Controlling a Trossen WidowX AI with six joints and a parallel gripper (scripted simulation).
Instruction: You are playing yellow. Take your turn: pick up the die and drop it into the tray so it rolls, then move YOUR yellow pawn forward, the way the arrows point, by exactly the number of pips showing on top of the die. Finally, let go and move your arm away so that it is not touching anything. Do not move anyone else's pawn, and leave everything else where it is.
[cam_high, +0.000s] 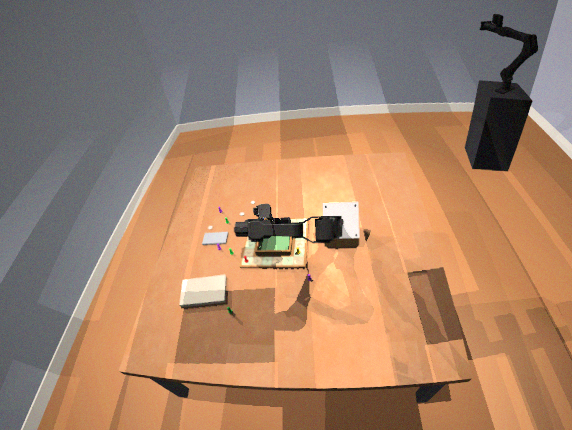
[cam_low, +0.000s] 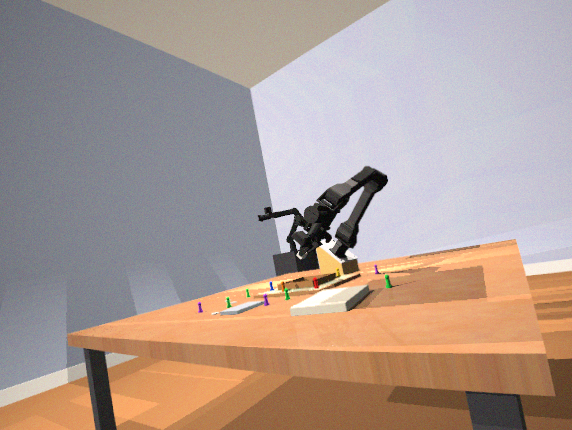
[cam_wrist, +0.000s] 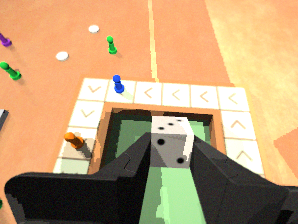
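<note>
Right now my gripper tip is right at the white die. The rest, counted from my gripper tip: orange pawn (12 cm ahead, 9 cm below); green tray (11 cm below); yellow pawn (12 cm behind, 9 cm below, 6 cm to the left).
</note>
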